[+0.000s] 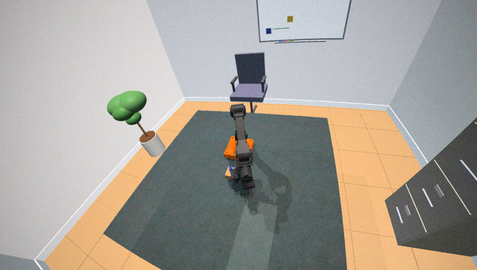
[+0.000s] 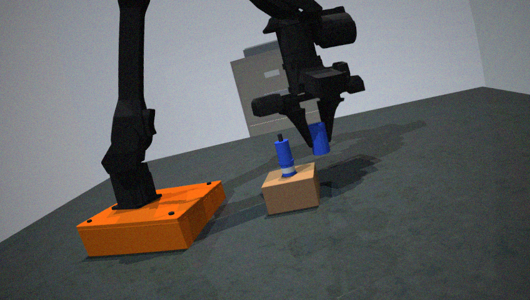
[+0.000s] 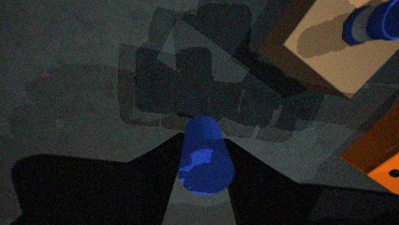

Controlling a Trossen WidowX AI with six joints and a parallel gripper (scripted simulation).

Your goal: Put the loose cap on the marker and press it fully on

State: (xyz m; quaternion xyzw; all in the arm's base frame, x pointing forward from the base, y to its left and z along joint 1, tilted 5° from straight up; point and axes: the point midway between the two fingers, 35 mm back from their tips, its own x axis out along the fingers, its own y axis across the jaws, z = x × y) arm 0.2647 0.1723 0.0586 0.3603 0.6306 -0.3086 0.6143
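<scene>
The white band lies 13 cm to the right of my gripper tip and 2 cm behind it. Also, from my gripper tip: tan holder block 13 cm to the right, 2 cm below, 2 cm behind; blue cap 1 cm above.
</scene>
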